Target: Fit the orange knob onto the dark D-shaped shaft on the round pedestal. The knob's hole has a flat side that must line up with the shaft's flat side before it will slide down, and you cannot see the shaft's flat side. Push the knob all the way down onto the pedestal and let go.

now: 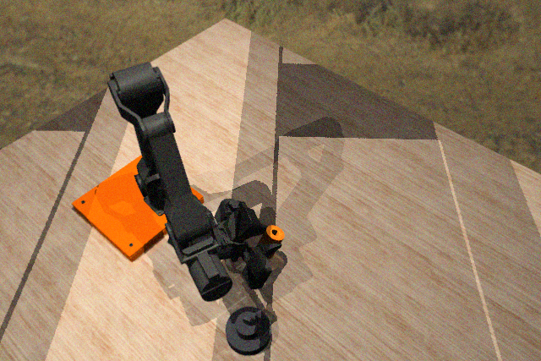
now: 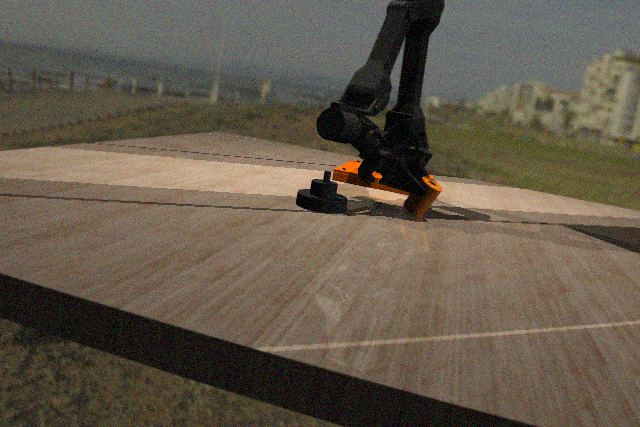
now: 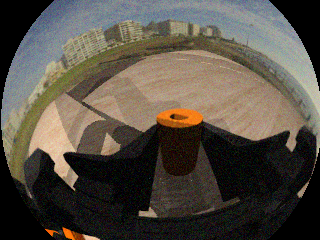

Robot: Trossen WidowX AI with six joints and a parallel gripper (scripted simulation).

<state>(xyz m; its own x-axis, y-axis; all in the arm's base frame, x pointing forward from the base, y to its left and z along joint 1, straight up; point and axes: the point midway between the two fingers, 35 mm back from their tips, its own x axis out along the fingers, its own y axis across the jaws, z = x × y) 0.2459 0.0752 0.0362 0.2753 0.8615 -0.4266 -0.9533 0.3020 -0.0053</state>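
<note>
Right now the orange knob is 10 mm to the right of my gripper tip and 10 mm below it. Also, from my gripper tip: dark round pedestal 160 mm to the right, 90 mm ahead, 10 mm below.
</note>
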